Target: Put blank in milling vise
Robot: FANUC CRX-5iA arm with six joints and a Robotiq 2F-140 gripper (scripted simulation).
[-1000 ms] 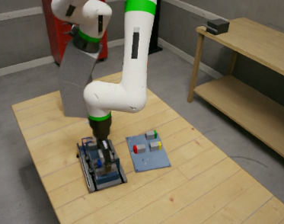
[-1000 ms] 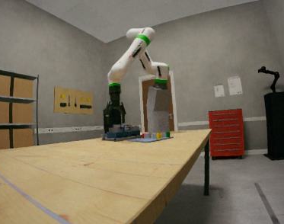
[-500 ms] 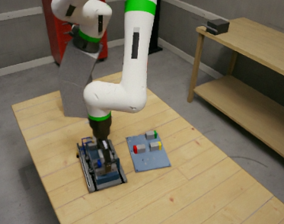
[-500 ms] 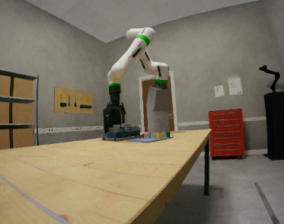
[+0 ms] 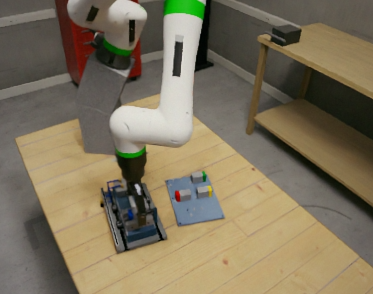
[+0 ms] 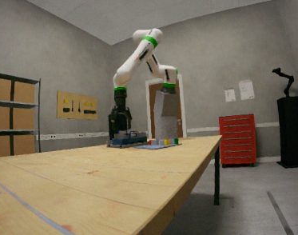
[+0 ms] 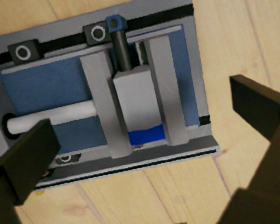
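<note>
My hand is 60 mm above the light grey jaw block, 20 mm short of it and 10 mm to the left of it. The rest, counted from my hand: red-ended blank: 230 mm to the left, 110 mm below, 20 mm behind; dark work stop rod: 50 mm to the left, 40 mm below, 10 mm ahead; hose-end block: 160 mm behind, 60 mm below, 50 mm to the left.
</note>
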